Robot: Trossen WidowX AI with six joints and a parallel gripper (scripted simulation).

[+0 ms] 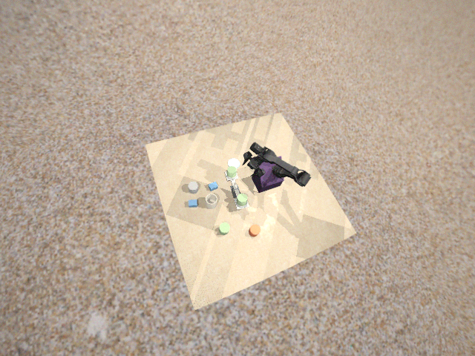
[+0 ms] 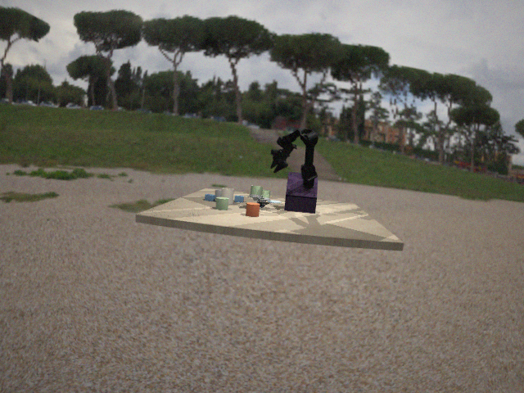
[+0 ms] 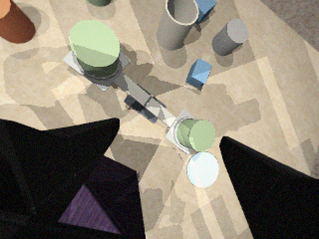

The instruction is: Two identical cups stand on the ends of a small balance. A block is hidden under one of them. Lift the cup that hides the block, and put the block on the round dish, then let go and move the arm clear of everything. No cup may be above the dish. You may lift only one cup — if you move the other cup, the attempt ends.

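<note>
Right now the balance beam is 20 cm below my gripper tip, 6 cm ahead of it and 3 cm to the left of it. From my gripper tip the other things lie so: orange cylinder (35 cm to the left, 20 cm below, 8 cm ahead).
</note>
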